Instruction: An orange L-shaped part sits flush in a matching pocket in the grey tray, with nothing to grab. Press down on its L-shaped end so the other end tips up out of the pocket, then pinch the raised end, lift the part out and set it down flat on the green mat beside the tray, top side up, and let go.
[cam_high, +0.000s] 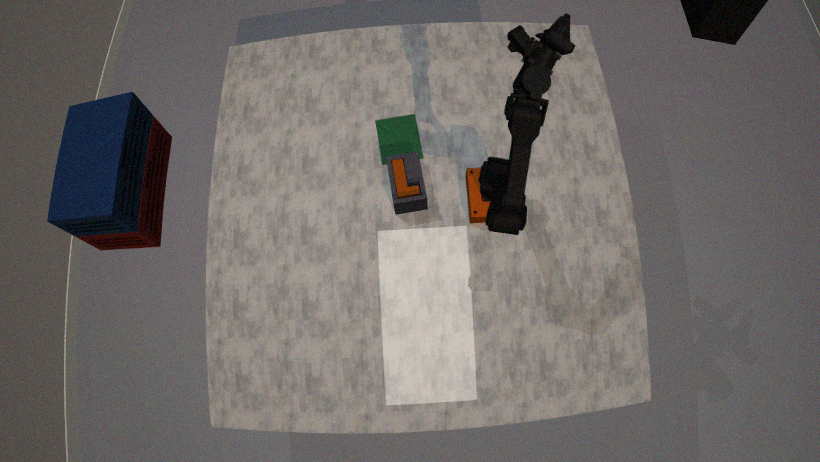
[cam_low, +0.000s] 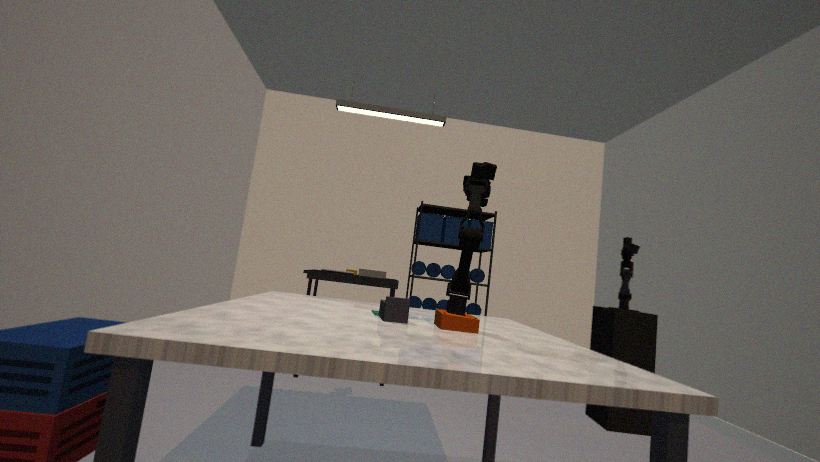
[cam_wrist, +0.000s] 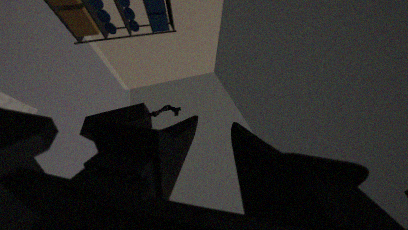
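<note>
Now: gripper tip 58 cm above the orange L-shaped part, 36 cm short of it and 17 cm to the right of it. From my gripper tip the other things lie so: green mat 65 cm below, 39 cm ahead, 1 cm to the left.
</note>
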